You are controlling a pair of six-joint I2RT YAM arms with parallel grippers.
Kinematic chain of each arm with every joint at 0, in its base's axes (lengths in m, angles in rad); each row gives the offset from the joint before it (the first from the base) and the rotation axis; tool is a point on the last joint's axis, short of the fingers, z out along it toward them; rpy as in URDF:
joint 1: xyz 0 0 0.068 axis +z
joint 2: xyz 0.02 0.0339 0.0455 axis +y
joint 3: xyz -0.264 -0.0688 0 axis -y
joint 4: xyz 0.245 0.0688 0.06 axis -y
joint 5: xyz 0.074 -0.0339 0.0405 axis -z
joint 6: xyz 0.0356 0 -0.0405 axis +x
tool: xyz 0 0 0 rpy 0 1.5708 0
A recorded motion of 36 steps. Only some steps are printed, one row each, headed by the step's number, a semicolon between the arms.
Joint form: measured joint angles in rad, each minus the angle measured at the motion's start. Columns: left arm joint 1, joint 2, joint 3, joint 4, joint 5, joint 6; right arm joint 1, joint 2, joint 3, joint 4, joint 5, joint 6.
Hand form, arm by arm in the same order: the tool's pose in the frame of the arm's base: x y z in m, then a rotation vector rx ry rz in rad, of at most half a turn. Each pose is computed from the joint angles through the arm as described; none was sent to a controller.
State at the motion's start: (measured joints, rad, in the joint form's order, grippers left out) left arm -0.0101 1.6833 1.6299 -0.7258 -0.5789 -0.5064; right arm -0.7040 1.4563 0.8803 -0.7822 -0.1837 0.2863
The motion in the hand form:
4: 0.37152 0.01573 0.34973 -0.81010 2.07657 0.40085; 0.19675 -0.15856 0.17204 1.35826 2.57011 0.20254
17: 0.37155 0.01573 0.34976 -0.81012 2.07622 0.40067; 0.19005 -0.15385 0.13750 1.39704 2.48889 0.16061
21: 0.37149 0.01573 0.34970 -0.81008 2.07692 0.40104; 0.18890 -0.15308 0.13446 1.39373 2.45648 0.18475
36: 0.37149 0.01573 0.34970 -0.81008 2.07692 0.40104; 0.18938 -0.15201 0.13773 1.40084 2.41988 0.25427
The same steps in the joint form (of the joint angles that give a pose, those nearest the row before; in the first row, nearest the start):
4: 0.0000 0.0000 0.0000 0.0000 0.0000 0.0000; 0.0000 0.0347 -0.0271 0.0439 0.0004 0.0000
17: 0.0000 0.0000 0.0000 0.0004 0.0000 0.0000; 0.0000 0.0492 -0.1747 0.2701 0.0217 0.0538
21: 0.0000 0.0000 0.0000 -0.0004 0.0000 0.0000; -0.0038 0.0431 -0.1987 0.3136 -0.0004 0.0644
36: 0.0000 0.0000 0.0000 -0.0004 0.0000 0.0000; -0.0065 0.0290 -0.2002 0.3178 -0.0511 0.0885

